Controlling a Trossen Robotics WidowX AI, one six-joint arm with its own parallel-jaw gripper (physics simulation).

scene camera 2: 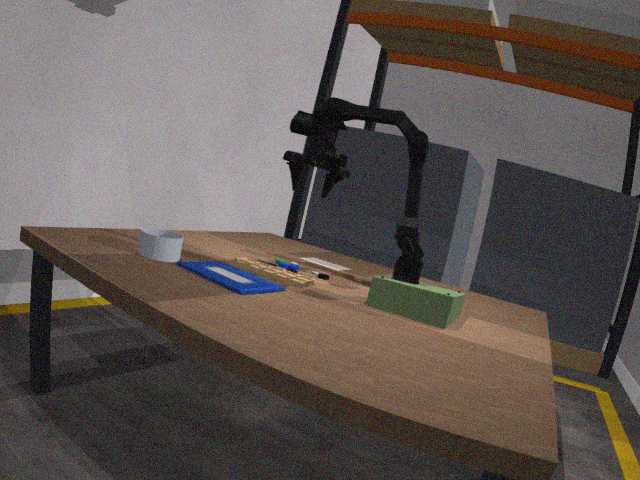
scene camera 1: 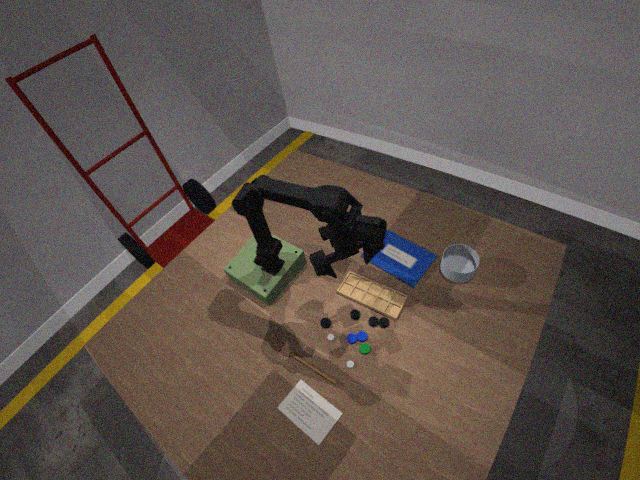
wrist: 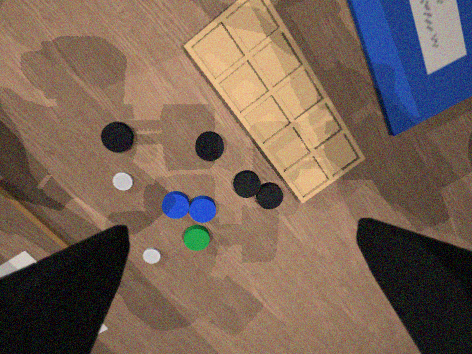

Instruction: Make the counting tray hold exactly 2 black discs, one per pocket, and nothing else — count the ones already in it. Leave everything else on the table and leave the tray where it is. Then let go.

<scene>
The gripper [scene camera 2: 308, 194] is open, holding nothing. Also in view: a tan counting tray [scene camera 1: 371, 294]. On the table rests a grey bowl [scene camera 2: 161, 245].
The tan counting tray also shows in scene camera 2 [scene camera 2: 288, 277] and in the wrist view [wrist: 254, 63]. The grey bowl is seen too in scene camera 1 [scene camera 1: 459, 263]. The gripper shows as well in scene camera 1 [scene camera 1: 350, 270] and in the wrist view [wrist: 245, 232]. The wrist view does not show the grey bowl: it is out of frame.
</scene>
